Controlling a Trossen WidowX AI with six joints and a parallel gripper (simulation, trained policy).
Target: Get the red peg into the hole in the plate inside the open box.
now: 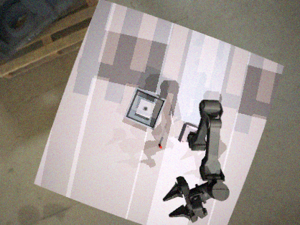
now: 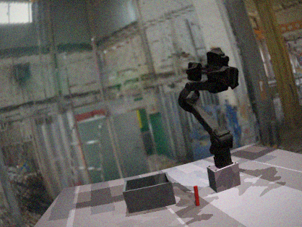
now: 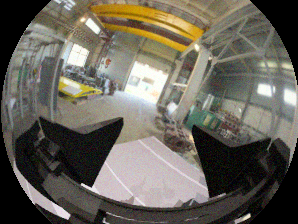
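Now: gripper tip 420 mm above the red peg, 140 mm to the left of it and 50 mm short of it. From my gripper tip the other things lie so: plate (410 mm below, 320 mm to the right, 210 mm ahead); box (430 mm below, 320 mm to the right, 210 mm ahead).
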